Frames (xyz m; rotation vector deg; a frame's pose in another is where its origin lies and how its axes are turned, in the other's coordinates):
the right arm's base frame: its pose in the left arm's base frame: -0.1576 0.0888 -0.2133 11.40 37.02 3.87
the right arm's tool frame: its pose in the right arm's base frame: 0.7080 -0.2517 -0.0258 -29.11 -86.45 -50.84
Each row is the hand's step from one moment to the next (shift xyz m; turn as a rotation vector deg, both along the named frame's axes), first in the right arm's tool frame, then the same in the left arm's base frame.
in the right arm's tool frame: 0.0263 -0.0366 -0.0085 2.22 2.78 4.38
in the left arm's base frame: -0.0110 -0.0389 0.0217 1.02 3.95 3.89
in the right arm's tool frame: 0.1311 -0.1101 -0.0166 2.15 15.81 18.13
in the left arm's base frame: -0.0132 -0.1295 0.1124 4.17 21.68 9.80
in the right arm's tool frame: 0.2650 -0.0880 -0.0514 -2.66 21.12 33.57
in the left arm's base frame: 0.0822 -0.1862 0.1980 -1.46 37.20 13.93
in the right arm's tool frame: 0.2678 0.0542 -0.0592 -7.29 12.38 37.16
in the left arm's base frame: 0.1933 -0.0999 0.1755 -11.84 35.58 13.47
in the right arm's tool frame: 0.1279 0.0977 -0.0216 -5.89 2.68 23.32
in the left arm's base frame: 0.1427 0.0034 0.0774 -11.84 19.48 8.11
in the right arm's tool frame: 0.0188 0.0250 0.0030 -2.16 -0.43 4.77
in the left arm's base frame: 0.0260 0.0116 0.0134 -3.60 3.69 1.02
